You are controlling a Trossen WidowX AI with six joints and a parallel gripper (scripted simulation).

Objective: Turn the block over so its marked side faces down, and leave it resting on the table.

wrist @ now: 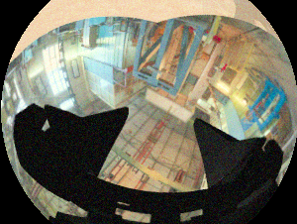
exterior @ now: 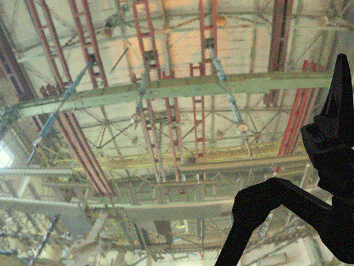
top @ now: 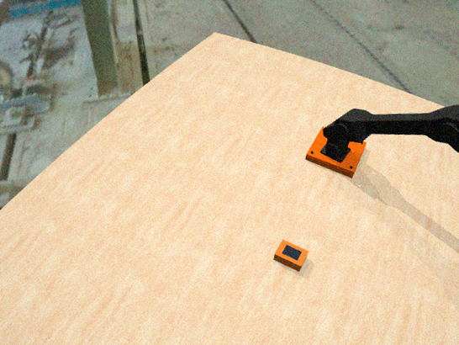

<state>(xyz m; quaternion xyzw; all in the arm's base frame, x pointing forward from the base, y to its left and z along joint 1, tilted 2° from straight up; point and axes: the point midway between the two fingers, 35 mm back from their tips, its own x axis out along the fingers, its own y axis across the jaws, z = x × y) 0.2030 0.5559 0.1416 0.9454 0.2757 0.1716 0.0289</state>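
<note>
Now: the orange block 100 mm ahead of my gripper tip, 500 mm to the right of it and 180 mm below it.
</note>
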